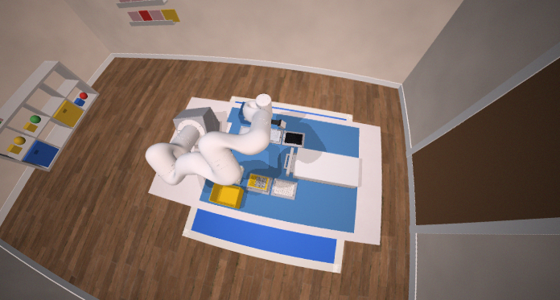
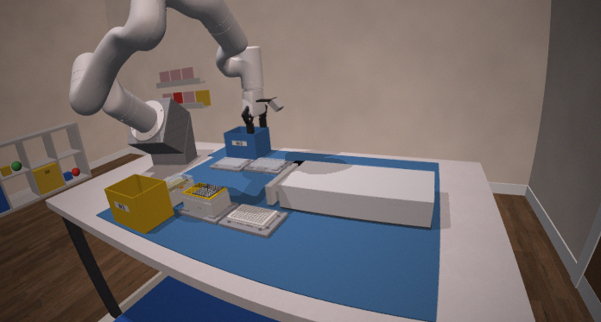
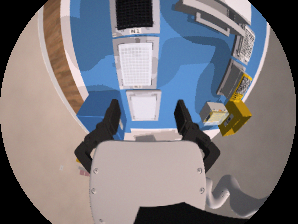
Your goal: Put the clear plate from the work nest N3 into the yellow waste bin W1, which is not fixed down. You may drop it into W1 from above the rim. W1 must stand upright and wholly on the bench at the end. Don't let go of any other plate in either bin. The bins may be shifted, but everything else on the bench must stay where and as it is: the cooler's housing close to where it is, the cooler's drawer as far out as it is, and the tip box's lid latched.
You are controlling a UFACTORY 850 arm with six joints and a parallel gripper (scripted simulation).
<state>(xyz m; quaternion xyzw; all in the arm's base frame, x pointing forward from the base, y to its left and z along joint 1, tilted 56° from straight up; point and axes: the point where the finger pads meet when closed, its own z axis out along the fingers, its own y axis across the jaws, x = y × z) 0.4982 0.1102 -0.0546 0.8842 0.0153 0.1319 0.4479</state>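
Right now my hand is 160 mm above the white plate, 30 mm to the right of it and 10 mm short of it. Also, from my hand: black plate 180 mm ahead, 160 mm below, 20 mm to the left; yellow-topped tip box 350 mm to the right, 120 mm below, 40 mm behind; blue bin 180 mm to the left, 160 mm behind, 140 mm below.
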